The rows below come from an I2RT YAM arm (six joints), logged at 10 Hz.
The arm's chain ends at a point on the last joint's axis. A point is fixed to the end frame.
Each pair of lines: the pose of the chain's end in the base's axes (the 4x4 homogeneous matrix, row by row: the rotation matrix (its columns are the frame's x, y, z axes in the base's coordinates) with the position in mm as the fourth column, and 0 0 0 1 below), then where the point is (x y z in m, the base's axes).
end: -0.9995, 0.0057, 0.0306, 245.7; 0.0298, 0.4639, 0.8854, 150.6; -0.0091, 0.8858, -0.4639, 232.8; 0, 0, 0, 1
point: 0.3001 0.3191 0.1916
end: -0.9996, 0.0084, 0.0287, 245.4; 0.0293, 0.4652, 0.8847, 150.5; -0.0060, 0.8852, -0.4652, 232.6; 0, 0, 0, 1
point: 0.2996 0.3190 0.1910
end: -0.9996, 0.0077, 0.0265, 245.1; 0.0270, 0.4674, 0.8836, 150.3; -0.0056, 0.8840, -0.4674, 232.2; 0, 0, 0, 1
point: 0.2989 0.3188 0.1901
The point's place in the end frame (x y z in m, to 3 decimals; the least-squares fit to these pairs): -0.049 0.042 0.170
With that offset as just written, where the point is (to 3 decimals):
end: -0.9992, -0.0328, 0.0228, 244.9; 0.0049, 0.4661, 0.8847, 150.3; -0.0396, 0.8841, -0.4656, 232.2; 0, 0, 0, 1
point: 0.296 0.320 0.192
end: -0.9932, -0.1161, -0.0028, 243.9; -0.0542, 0.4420, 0.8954, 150.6; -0.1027, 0.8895, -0.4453, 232.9; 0, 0, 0, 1
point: 0.287 0.324 0.200
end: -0.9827, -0.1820, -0.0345, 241.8; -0.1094, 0.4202, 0.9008, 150.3; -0.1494, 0.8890, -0.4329, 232.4; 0, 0, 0, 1
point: 0.276 0.326 0.203
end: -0.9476, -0.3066, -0.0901, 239.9; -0.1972, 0.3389, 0.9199, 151.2; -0.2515, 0.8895, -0.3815, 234.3; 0, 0, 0, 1
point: 0.258 0.331 0.219
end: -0.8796, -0.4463, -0.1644, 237.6; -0.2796, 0.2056, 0.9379, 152.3; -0.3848, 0.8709, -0.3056, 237.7; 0, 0, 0, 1
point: 0.234 0.334 0.241
